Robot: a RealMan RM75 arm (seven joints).
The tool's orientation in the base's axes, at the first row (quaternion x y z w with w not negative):
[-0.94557, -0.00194, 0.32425, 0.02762]
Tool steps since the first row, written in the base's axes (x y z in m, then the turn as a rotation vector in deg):
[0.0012, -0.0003, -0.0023, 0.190, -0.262, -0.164]
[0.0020, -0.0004, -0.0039, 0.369, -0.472, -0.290]
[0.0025, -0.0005, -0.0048, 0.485, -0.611, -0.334]
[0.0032, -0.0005, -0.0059, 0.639, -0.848, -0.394]
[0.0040, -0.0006, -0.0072, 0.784, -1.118, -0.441]
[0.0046, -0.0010, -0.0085, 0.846, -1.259, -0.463]
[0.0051, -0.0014, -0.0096, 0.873, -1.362, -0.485]
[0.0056, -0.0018, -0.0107, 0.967, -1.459, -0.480]
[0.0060, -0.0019, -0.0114, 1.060, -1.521, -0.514]
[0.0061, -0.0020, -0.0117, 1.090, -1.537, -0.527]
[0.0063, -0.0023, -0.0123, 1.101, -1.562, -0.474]
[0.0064, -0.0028, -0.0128, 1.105, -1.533, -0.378]
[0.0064, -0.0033, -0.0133, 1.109, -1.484, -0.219]
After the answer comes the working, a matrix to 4 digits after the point.
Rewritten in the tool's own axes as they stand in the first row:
[0.0024, 0.0004, 0.0011, 0.245, 0.268, -0.001]
[0.0040, 0.0006, 0.0018, 0.459, 0.482, -0.022]
[0.0049, 0.0007, 0.0022, 0.575, 0.621, -0.065]
[0.0061, 0.0008, 0.0027, 0.728, 0.859, -0.125]
[0.0076, 0.0009, 0.0032, 0.865, 1.129, -0.190]
[0.0088, 0.0014, 0.0038, 0.925, 1.270, -0.218]
[0.0099, 0.0018, 0.0044, 0.957, 1.373, -0.223]
[0.0109, 0.0023, 0.0049, 1.026, 1.469, -0.289]
[0.0117, 0.0024, 0.0052, 1.119, 1.531, -0.323]
[0.0119, 0.0025, 0.0054, 1.151, 1.547, -0.331]
[0.0125, 0.0029, 0.0057, 1.126, 1.569, -0.381]
[0.0128, 0.0034, 0.0060, 1.071, 1.535, -0.458]
[0.0131, 0.0039, 0.0064, 0.978, 1.478, -0.583]

The tool's axes in the first row as the columns of a matrix, in the base's axes (rounded; the answer above uses it unrounded):
[0.7897, -0.0142, -0.6133]
[0.0216, -0.9985, 0.0510]
[-0.6131, -0.0535, -0.7882]

